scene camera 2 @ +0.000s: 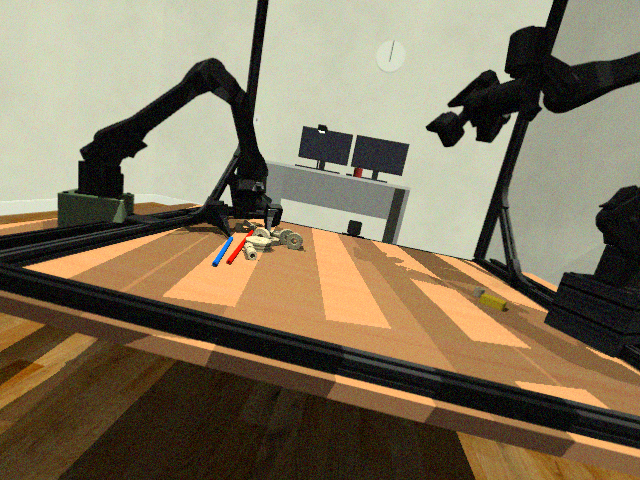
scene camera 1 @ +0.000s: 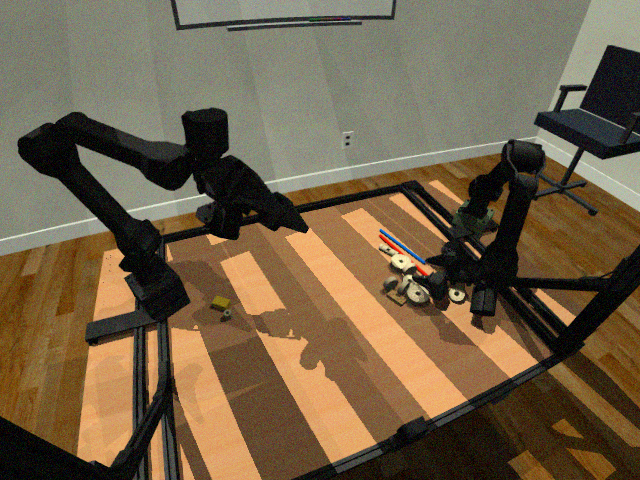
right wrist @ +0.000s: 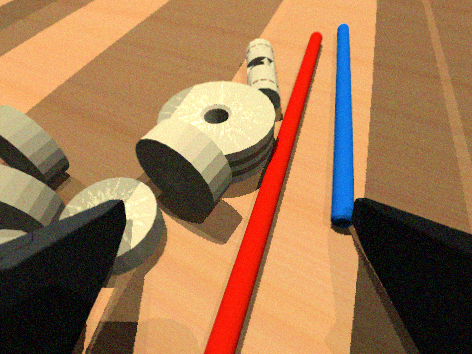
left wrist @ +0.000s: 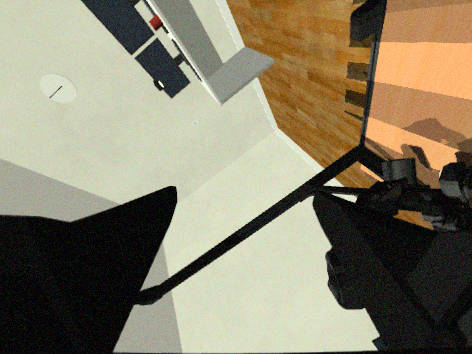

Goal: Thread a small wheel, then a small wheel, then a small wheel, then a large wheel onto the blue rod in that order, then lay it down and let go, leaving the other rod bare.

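Places are measured from the left arm's base along level axes (x ahead, y up, z right), in centimetres.
Pixels of known places: left gripper, fingertip midpoint: (scene camera 2: 437, 116) (scene camera 1: 296, 223) (left wrist: 246, 195); right gripper, fingertip midpoint: (scene camera 2: 249, 236) (scene camera 1: 419, 268) (right wrist: 240, 210); left arm's base, link origin: (scene camera 2: 614, 284) (scene camera 1: 151, 277); right arm's base, link origin: (scene camera 2: 100, 193) (scene camera 1: 475, 211).
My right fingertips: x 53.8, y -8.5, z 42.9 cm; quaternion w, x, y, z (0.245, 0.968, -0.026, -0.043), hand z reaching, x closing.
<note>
For each thing: its top centre in the pictures, then the offset to it from my right fingertips.
- blue rod, top centre: (right wrist: 345, 86) (scene camera 2: 224, 246) (scene camera 1: 401, 244) dx +5.9, dy -0.5, dz -9.2 cm
- bare red rod, top centre: (right wrist: 281, 150) (scene camera 2: 243, 241) (scene camera 1: 410, 260) dx +1.8, dy -0.5, dz -3.7 cm
- thick tilted wheel, top centre: (right wrist: 173, 131) (scene camera 2: 262, 228) (scene camera 1: 411, 264) dx -2.4, dy +2.5, dz -1.7 cm
- flat wheel, top centre: (right wrist: 107, 215) dx -5.3, dy -0.1, dz +0.3 cm
- narrow pale cylinder, top centre: (right wrist: 261, 60) (scene camera 2: 250, 246) (scene camera 1: 389, 248) dx +1.0, dy +0.5, dz -10.6 cm
- yellow block, top centre: (scene camera 2: 493, 298) (scene camera 1: 221, 301) dx -43.6, dy +0.1, dz -31.2 cm
- small grey piece, top centre: (scene camera 2: 480, 288) (scene camera 1: 227, 312) dx -44.7, dy +0.3, dz -27.1 cm
The blue rod (scene camera 1: 402, 245) (scene camera 2: 222, 251) (right wrist: 343, 125) lies bare on the table, beside the bare red rod (scene camera 2: 239, 249) (right wrist: 272, 185). Pale wheels lie beside the red rod: a stack of wide discs (right wrist: 245, 100), a thick tilted wheel (right wrist: 200, 145) against it and a flat wheel (right wrist: 142, 200). My right gripper (scene camera 1: 423, 269) (scene camera 2: 249, 232) (right wrist: 240, 210) is open, low over them. In the right wrist view one finger is beside the blue rod's near end; the other covers part of the flat wheel. My left gripper (scene camera 1: 271, 232) (scene camera 2: 439, 116) (left wrist: 246, 195) is open and empty, high above the table.
A narrow pale cylinder (right wrist: 261, 55) lies beyond the disc stack. More wheels lie close by, including a wide one (scene camera 1: 417, 293) and one farther right (scene camera 1: 456, 295). A yellow block (scene camera 1: 221, 302) (scene camera 2: 493, 301) and a small grey piece (scene camera 1: 226, 314) (scene camera 2: 479, 291) lie near the left arm's base.
</note>
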